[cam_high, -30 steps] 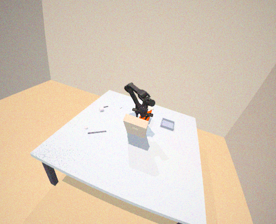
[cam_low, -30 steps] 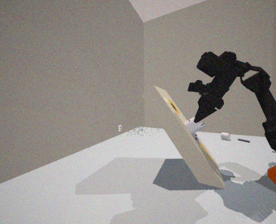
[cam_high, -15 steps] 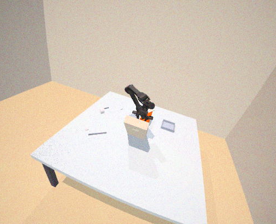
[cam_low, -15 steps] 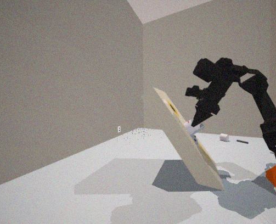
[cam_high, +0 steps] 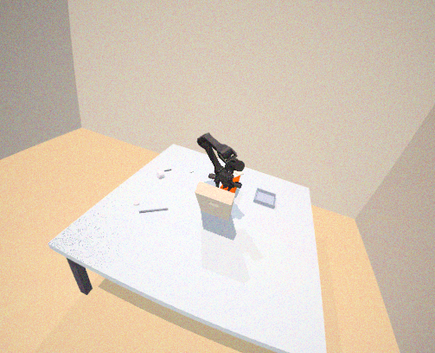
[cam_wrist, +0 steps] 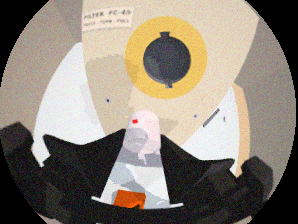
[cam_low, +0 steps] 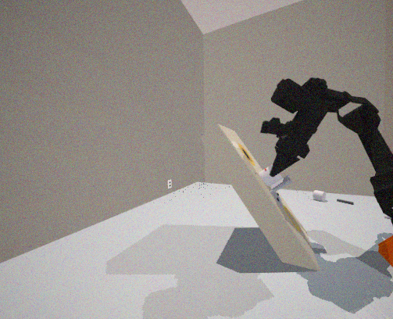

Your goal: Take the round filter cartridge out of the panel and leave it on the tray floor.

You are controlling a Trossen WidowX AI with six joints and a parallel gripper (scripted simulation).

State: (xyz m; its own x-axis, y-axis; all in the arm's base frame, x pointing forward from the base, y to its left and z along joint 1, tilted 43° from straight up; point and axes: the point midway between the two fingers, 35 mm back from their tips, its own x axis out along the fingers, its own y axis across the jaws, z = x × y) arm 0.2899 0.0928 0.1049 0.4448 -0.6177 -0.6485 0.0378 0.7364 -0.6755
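The beige service panel is 30 mm below my gripper tip, 30 mm ahead of it and 10 mm to the right of it. From my gripper tip the other things lie so: grey tray 360 mm behind, 290 mm to the left, 180 mm below; then round filter cartridge right at my gripper tip.
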